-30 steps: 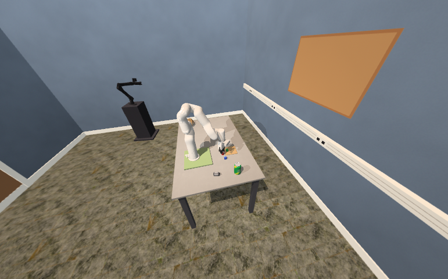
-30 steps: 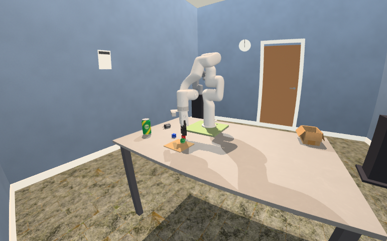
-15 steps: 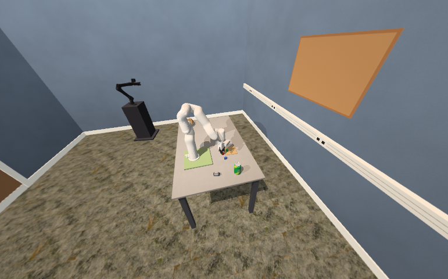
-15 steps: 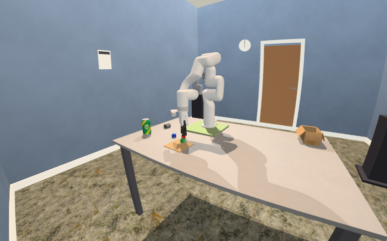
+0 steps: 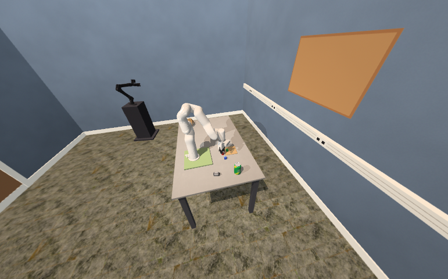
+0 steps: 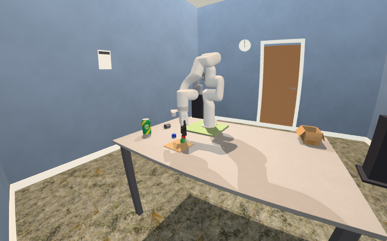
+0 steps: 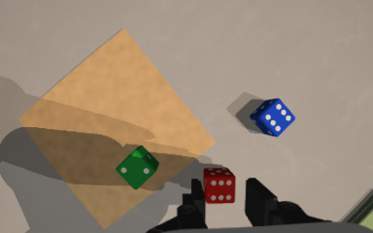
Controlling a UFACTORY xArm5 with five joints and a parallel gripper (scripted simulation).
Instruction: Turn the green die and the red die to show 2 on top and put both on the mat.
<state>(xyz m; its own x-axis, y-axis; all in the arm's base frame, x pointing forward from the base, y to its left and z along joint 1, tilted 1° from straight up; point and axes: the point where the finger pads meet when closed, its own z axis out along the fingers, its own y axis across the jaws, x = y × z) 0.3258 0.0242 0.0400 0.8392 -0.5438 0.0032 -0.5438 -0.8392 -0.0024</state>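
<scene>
Right now my hand is 40 mm above the red die. Also, from my hand: blue die 80 mm to the right, 40 mm below, 30 mm ahead; then green die 60 mm ahead, 50 mm to the left, 30 mm below; then mat 100 mm ahead, 60 mm to the left, 50 mm below.
</scene>
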